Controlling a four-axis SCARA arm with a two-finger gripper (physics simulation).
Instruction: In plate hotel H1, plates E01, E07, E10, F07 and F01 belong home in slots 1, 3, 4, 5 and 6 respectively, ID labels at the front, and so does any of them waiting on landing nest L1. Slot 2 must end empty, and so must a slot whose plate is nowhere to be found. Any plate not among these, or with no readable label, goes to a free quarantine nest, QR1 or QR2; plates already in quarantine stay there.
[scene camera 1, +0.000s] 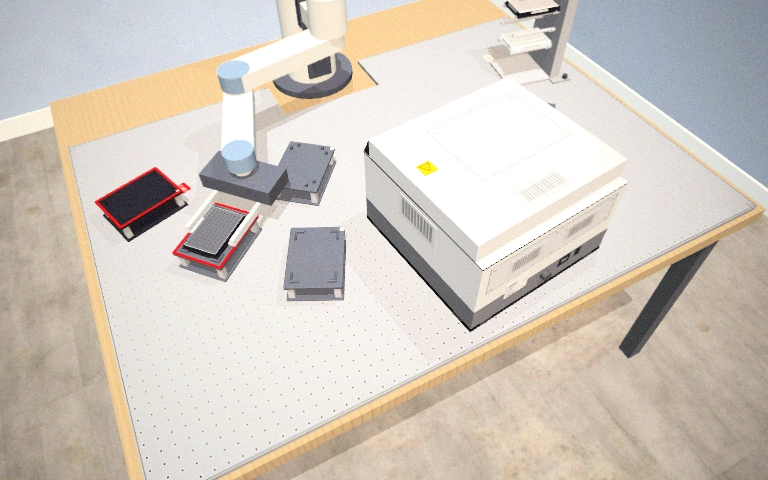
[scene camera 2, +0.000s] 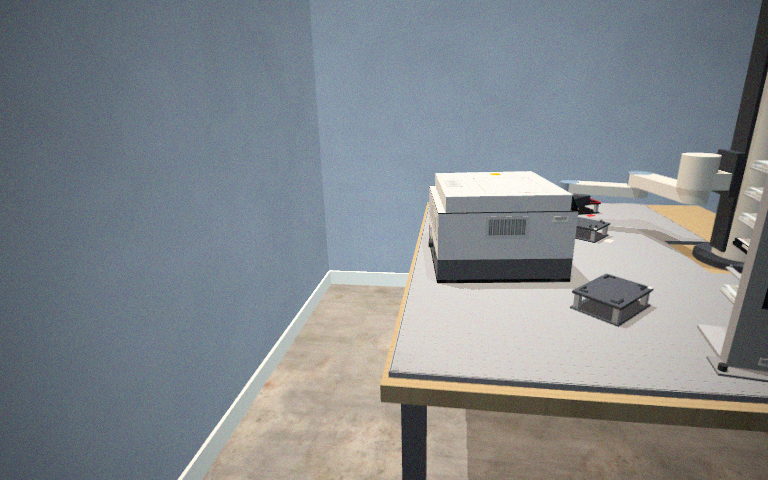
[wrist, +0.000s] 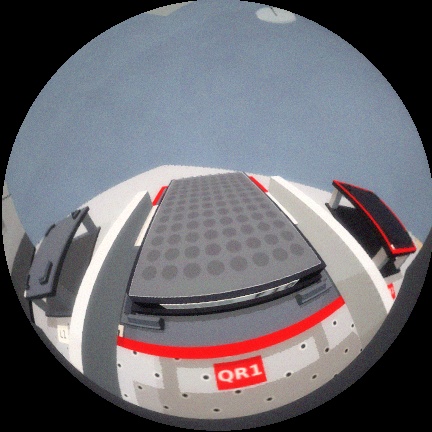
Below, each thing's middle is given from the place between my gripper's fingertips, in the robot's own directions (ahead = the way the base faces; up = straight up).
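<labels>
Quarantine nest QR2 (scene camera 1: 142, 194) is 110 mm to the right of my hand, 210 mm behind it and 20 mm below it. Relative to landing nest L1 (scene camera 1: 314, 257), my gripper is 150 mm short of it, 180 mm to the right of it and 20 mm above it.
</labels>
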